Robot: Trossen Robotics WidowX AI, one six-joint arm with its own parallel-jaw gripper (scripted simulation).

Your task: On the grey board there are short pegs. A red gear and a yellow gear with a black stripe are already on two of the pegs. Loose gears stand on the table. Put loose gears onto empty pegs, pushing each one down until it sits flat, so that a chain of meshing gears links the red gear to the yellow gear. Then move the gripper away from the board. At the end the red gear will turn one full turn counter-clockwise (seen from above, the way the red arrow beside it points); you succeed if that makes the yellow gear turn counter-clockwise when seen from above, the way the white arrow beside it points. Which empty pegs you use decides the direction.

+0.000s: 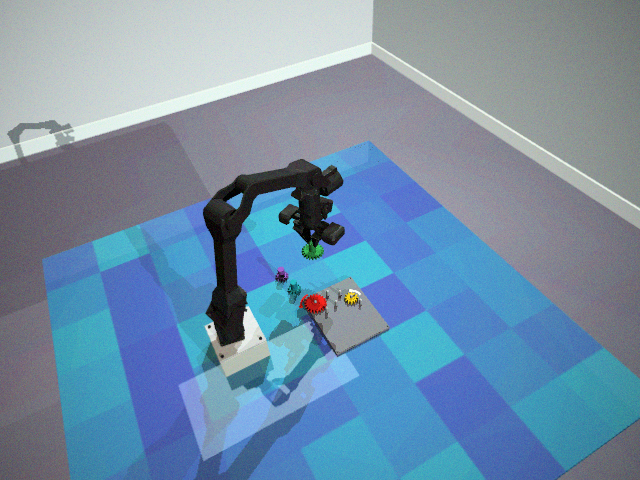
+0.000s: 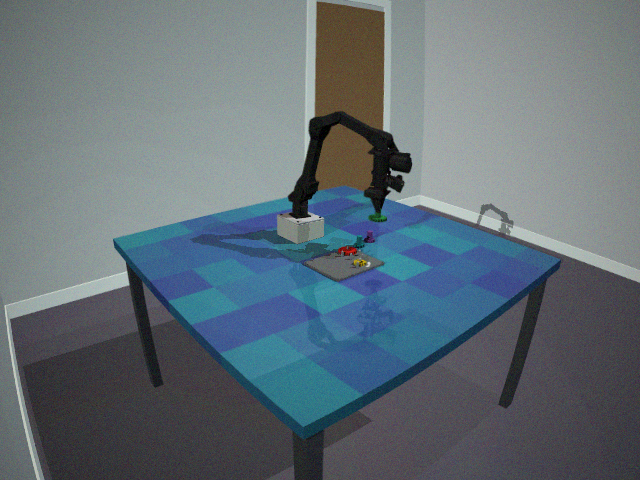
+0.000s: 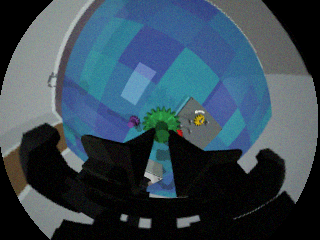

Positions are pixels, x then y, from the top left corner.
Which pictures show my gripper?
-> Image 1, image 2 and image 3: all of them.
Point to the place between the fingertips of my gripper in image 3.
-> At 161, 131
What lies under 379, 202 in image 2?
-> My gripper.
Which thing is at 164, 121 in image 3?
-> A green gear.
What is my gripper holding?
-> A green gear.
